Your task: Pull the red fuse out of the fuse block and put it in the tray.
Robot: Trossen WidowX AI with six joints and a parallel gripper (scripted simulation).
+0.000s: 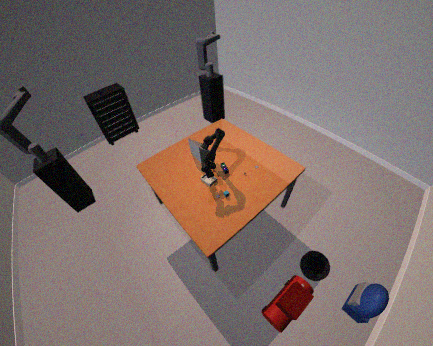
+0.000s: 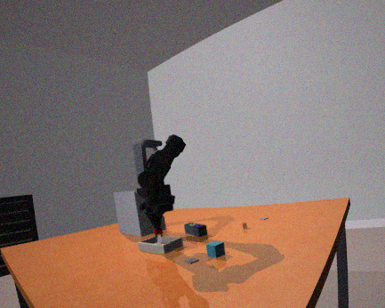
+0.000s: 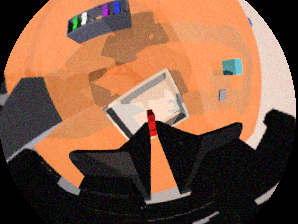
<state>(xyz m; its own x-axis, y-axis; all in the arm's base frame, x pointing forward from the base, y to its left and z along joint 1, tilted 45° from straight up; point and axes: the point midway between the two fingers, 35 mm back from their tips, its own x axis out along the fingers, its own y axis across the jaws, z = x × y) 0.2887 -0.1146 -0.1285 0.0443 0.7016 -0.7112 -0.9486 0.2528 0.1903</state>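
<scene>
My gripper tip is now 1 cm above the red fuse. From my gripper tip the other things lie so: grey tray: 7 cm below; teal cube: 24 cm ahead, 1 cm to the left, 5 cm below.
</scene>
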